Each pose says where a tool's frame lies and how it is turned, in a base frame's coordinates. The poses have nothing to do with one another.
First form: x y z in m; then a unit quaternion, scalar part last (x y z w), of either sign.
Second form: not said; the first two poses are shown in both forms.
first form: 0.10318, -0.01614, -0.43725, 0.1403, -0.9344, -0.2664, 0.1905
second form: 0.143, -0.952, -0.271, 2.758, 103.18, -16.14, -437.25
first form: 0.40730, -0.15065, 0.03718, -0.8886, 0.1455, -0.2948, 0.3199
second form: -0.938, 0.154, -0.311, 2.490, 407.30, -150.65, 37.18
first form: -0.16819, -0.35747, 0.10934, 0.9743, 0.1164, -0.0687, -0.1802
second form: -0.991, -0.118, 0.070, 2.779, -168.19, -357.47, 109.34
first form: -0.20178, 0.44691, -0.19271, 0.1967, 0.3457, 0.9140, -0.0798
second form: -0.197, -0.347, -0.917, 2.982, -201.78, 446.91, -192.71
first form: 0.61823, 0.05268, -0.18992, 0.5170, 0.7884, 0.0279, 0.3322
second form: 0.548, 0.836, 0.030, 2.464, 618.23, 52.68, -189.92
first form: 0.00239, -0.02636, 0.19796, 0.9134, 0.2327, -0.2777, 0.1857
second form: 0.930, 0.237, -0.283, 2.768, 2.39, -26.36, 197.96
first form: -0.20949, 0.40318, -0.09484, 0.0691, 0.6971, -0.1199, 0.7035
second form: 0.097, 0.981, -0.169, 1.581, -209.49, 403.18, -94.84
